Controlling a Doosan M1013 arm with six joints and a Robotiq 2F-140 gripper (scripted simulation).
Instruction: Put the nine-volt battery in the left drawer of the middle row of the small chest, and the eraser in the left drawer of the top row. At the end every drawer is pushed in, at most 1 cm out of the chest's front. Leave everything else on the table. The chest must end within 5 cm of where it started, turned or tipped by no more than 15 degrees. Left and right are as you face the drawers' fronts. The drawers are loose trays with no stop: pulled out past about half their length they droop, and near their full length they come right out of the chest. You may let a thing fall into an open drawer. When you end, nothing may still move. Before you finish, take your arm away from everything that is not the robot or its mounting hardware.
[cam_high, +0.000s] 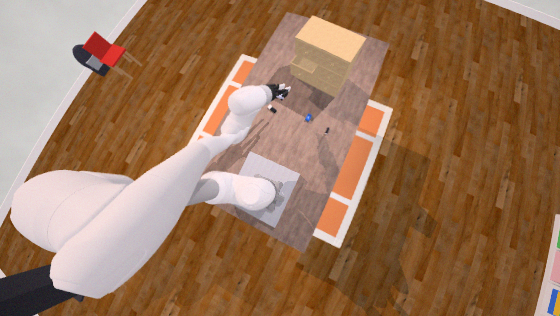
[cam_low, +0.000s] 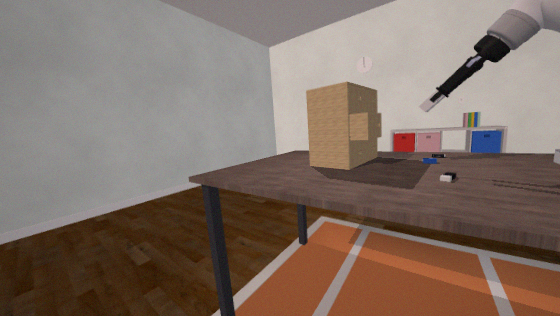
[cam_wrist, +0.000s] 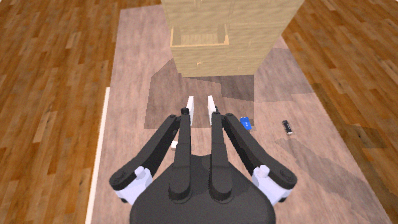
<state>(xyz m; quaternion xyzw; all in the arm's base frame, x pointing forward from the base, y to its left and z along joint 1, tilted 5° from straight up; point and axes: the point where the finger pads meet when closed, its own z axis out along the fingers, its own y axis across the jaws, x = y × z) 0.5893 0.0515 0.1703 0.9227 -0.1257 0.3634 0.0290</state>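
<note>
My hand is 10 mm past the blue nine-volt battery, 170 mm to the left of it and 220 mm above it. From my hand the other things lie so: eraser 30 mm behind, 100 mm to the left, 220 mm below.
</note>
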